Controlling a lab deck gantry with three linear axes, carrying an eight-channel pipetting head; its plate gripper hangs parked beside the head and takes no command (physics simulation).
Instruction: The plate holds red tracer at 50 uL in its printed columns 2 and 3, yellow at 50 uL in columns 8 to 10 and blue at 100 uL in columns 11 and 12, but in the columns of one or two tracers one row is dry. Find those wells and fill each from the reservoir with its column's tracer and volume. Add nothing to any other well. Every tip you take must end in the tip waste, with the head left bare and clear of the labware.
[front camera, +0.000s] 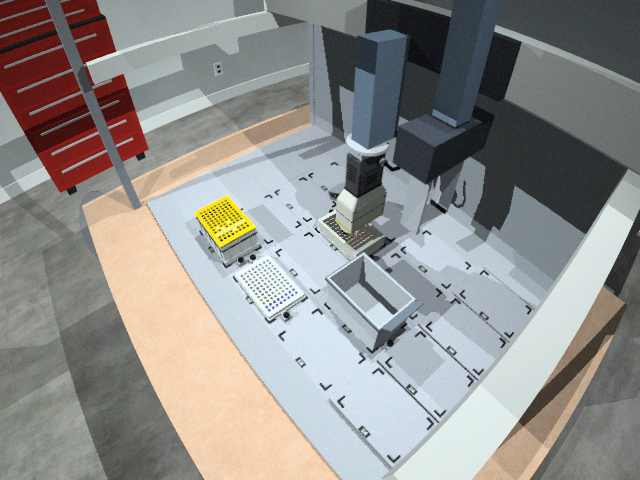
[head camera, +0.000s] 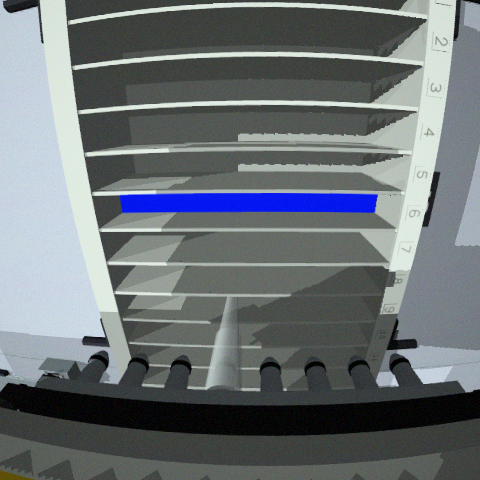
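Note:
The pipetting head (front camera: 360, 209) is over the white reservoir (front camera: 336, 241) (head camera: 76, 150). In the head view one pale translucent tip (head camera: 226, 345) is on the fourth nozzle from the left; the other nozzles are bare. The tip's end lies over the higher-numbered channels; its depth is unclear. Blue liquid (head camera: 248, 203) shows in channel 6. The plate (front camera: 239, 279) has blue and some yellow wells toward its lower edge; dry wells cannot be made out. The yellow tip rack (front camera: 238, 236) holds several pale tips. The grey tip waste (front camera: 351, 310) stands beside the reservoir. The parked gripper (front camera: 426, 219) hangs empty, fingers apart.
The dark gripper block (front camera: 434, 144) hangs right of the head. The waste bin's tall walls rise close to the reservoir's near end. The tip rack stands taller than the plate next to it. A red drawer cabinet (front camera: 67, 103) stands beyond the deck at the left.

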